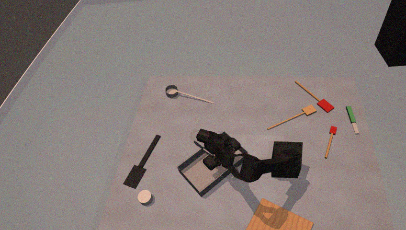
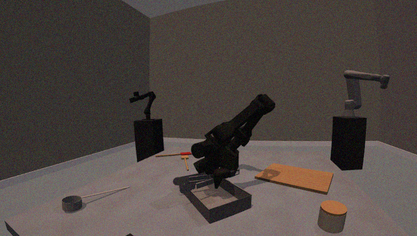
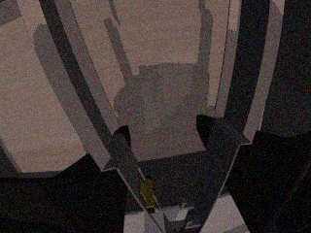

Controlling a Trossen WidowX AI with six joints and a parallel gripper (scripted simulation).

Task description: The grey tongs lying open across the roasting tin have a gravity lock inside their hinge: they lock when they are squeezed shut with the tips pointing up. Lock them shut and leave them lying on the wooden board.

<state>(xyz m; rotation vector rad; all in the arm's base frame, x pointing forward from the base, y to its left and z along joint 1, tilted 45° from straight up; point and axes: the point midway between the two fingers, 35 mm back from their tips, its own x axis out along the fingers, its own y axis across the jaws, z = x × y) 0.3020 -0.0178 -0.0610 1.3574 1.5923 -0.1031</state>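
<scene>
Right now the dark roasting tin is 50 mm ahead of my gripper tip. Round my gripper tip: white disc (380 mm ahead, 160 mm to the left, 10 mm below); black spatula (420 mm ahead, 40 mm to the right, 30 mm below); wooden board (170 mm behind, 400 mm to the left, 20 mm below).
</scene>
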